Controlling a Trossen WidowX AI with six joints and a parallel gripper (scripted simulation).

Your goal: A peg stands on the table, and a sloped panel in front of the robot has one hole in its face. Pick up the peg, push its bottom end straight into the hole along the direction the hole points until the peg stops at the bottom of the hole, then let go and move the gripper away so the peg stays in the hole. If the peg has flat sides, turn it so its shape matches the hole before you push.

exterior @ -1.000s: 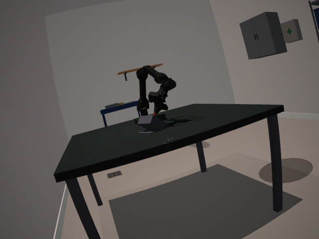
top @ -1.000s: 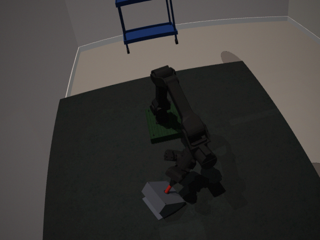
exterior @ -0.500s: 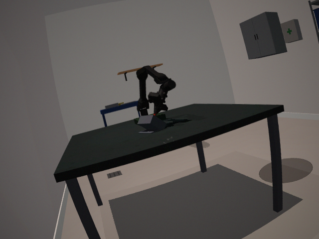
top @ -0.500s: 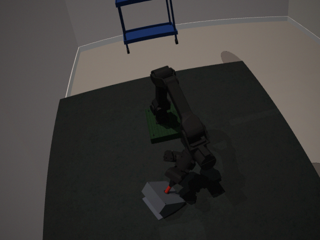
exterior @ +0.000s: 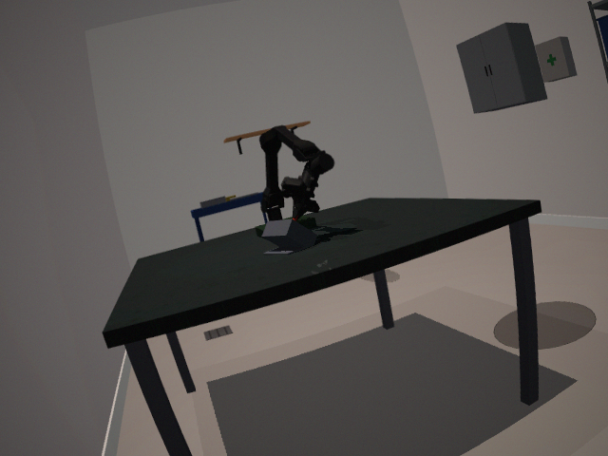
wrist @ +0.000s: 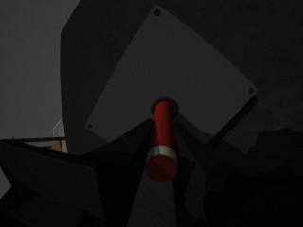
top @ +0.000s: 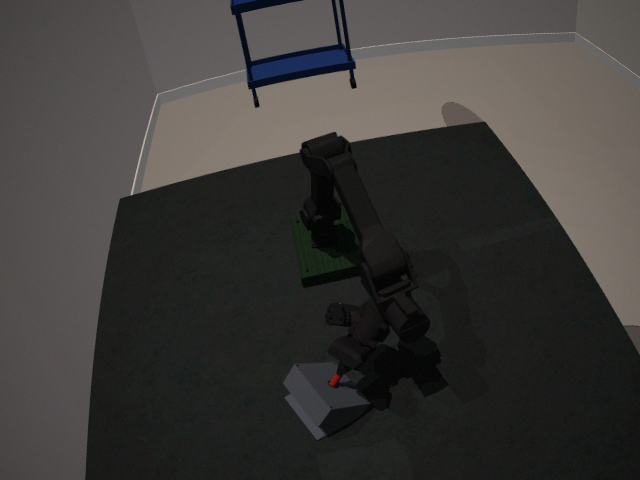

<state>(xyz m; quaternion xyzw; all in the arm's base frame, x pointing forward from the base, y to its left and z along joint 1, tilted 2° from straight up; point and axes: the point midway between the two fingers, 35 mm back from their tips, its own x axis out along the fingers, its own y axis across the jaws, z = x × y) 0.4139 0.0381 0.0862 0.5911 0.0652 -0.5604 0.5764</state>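
Now: gripper tip 5 cm above the grey sloped panel, 3 cm to the left of it and 2 cm short of it. Round my gripper tip: round red peg (1 cm to the left, 1 cm behind, 1 cm above).
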